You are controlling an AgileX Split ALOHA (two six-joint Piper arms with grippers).
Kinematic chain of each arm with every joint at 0, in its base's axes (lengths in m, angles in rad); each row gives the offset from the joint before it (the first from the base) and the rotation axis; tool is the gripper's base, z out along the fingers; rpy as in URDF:
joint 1: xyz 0 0 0.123 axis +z
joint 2: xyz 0 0 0 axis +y
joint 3: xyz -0.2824 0 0.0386 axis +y
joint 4: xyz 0.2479 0 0.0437 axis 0.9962 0 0.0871
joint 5: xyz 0 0 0 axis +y
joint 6: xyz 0.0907 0 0.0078 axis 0.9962 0 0.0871
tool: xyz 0 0 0 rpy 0 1.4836 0
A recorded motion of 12 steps. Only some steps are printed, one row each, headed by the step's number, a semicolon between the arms.
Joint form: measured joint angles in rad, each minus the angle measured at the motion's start. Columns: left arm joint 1, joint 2, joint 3, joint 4, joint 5, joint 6; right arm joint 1, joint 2, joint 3, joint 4, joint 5, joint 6.
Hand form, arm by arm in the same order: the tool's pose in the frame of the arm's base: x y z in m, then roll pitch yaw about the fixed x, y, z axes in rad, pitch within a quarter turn. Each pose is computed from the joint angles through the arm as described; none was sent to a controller.
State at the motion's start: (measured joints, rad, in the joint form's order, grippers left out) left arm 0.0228 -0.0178 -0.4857 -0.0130 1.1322 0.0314; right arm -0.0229 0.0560 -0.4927 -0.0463 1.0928 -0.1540
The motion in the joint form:
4: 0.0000 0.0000 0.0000 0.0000 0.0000 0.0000; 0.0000 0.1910 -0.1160 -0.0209 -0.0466 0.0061
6: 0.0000 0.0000 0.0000 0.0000 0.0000 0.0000; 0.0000 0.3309 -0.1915 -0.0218 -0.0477 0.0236
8: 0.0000 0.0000 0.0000 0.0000 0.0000 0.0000; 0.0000 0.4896 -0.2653 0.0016 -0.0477 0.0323
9: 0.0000 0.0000 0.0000 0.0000 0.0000 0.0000; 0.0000 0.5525 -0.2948 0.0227 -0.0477 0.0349
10: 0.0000 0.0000 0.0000 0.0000 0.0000 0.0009; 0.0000 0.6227 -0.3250 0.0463 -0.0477 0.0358
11: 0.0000 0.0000 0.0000 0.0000 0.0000 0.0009; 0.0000 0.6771 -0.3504 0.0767 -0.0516 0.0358
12: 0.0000 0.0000 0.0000 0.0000 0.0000 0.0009; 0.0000 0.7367 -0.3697 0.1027 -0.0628 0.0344
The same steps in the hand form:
4: -0.0090 -0.0013 0.2674 3.1103 1.0291 3.1142; 0.0270 -0.0059 0.3069 -2.8285 0.9406 -2.8536
6: -0.0090 -0.0013 0.2674 3.1103 1.0291 3.1142; 0.0489 -0.0065 0.3239 -2.8780 0.8846 -2.9034
8: -0.0090 -0.0013 0.2674 3.1103 1.0291 3.1142; 0.0784 -0.0053 0.3357 -2.9499 0.8091 -2.9550
9: -0.0090 -0.0013 0.2674 3.1103 1.0291 3.1142; 0.0911 -0.0039 0.3392 -2.9902 0.7807 -2.9797
10: -0.0090 -0.0013 0.2674 3.1088 1.0290 3.1124; 0.1059 -0.0024 0.3414 -3.0318 0.7454 -3.0033
11: -0.0090 -0.0013 0.2674 3.1088 1.0290 3.1124; 0.1180 -0.0003 0.3432 -3.0764 0.7250 -3.0270
12: -0.0090 -0.0013 0.2674 3.1088 1.0290 3.1124; 0.1320 0.0014 0.3424 -3.1138 0.6993 -3.0462

